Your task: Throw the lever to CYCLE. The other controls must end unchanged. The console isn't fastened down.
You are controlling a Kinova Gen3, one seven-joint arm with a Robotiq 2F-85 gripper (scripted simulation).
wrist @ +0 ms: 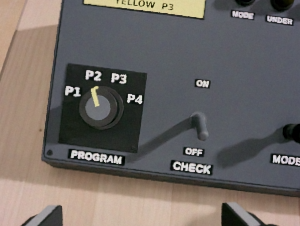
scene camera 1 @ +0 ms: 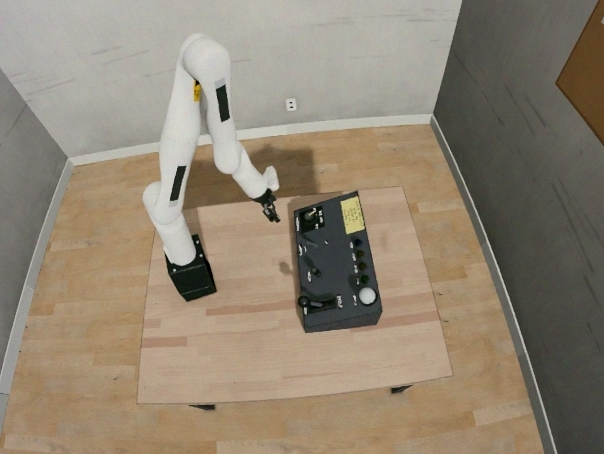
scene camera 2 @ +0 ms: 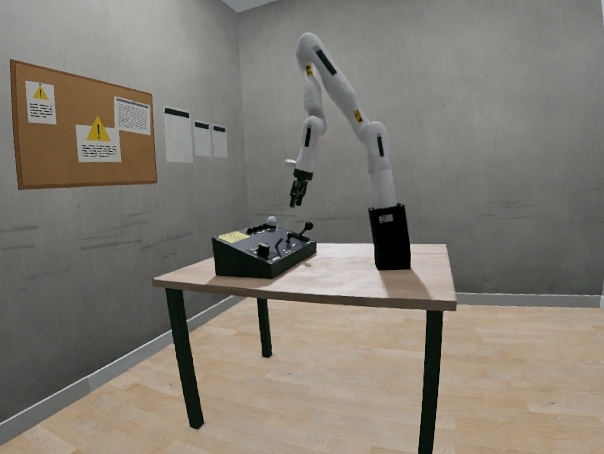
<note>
In view: a dark console (scene camera 1: 347,284).
The dark console shows as well in the wrist view (wrist: 156,73) and in scene camera 2 (scene camera 2: 235,254).
</note>
